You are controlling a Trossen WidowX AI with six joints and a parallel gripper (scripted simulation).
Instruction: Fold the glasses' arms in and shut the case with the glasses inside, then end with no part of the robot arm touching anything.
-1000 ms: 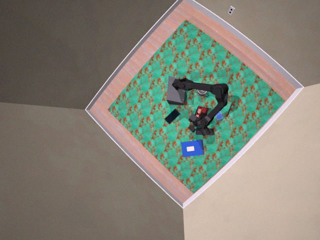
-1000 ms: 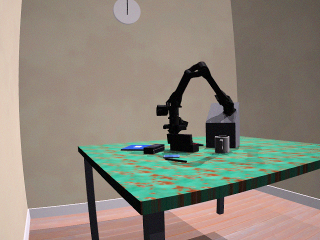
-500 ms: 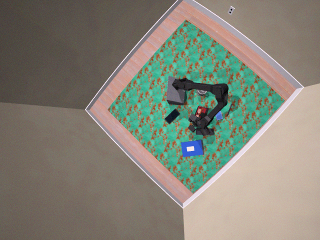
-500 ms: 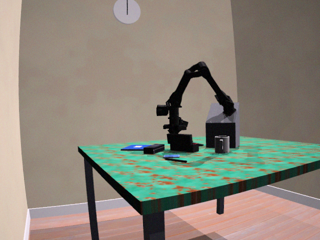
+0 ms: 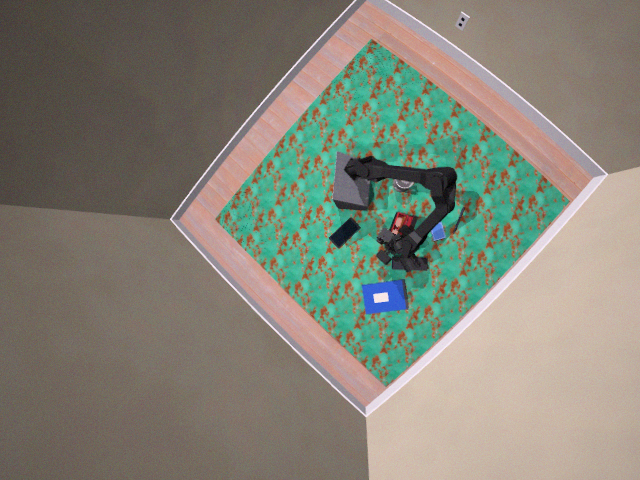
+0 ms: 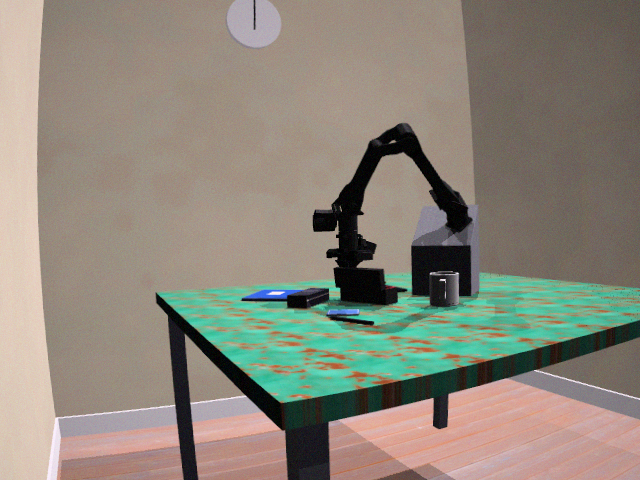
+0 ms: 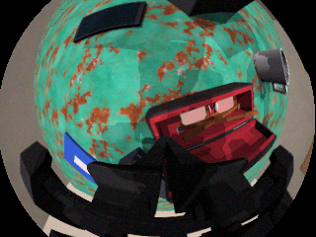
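Right now my hand is 2 cm short of the glasses case lid, 8 cm to the right of it and 1 cm above it. The rest, counted from my hand: black glasses case (7 cm to the left, 4 cm below); then black box (13 cm ahead, 1 cm to the right, 6 cm below); then glasses (2 cm behind, 8 cm to the left, 6 cm below).
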